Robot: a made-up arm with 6 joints.
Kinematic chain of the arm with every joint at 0, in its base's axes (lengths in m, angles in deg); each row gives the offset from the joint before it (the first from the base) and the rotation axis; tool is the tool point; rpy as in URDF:
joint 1: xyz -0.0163 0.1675 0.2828 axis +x
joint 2: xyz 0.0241 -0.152 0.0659 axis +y
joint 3: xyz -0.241 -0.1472 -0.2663 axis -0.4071 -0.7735 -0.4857
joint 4: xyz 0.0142 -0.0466 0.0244 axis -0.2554 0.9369 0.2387
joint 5: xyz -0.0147 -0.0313 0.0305 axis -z
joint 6: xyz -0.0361 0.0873 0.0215 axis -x
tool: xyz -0.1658 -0.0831 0.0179 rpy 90 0 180
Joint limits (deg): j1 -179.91..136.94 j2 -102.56..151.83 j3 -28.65..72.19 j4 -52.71..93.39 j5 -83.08..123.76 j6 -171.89..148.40
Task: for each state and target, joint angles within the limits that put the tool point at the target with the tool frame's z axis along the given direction. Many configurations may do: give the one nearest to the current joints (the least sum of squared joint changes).
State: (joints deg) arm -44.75 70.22 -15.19 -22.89 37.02 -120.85
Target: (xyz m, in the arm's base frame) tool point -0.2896 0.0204 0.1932 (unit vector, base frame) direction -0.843 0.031 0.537
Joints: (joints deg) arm 4.49 31.00 37.03 -36.89 53.37 -117.09
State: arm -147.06 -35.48 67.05 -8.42 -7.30 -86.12
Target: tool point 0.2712 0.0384 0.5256 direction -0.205 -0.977 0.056
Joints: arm -109.43 -69.74 66.60 -25.63 39.82 -116.34
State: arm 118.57 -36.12 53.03 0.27 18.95 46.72
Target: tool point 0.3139 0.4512 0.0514 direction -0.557 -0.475 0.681
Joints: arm 83.26 -74.06 61.13 -44.37 39.45 3.98
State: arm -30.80 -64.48 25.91 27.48 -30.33 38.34
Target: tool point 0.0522 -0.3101 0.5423 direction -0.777 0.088 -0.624
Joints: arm -42.81 -75.67 -15.43 47.75 -44.76 -3.96
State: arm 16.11 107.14 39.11 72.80 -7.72 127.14
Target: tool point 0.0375 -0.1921 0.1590 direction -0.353 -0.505 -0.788
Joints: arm 63.21 89.17 4.81 91.39 -26.66 147.64
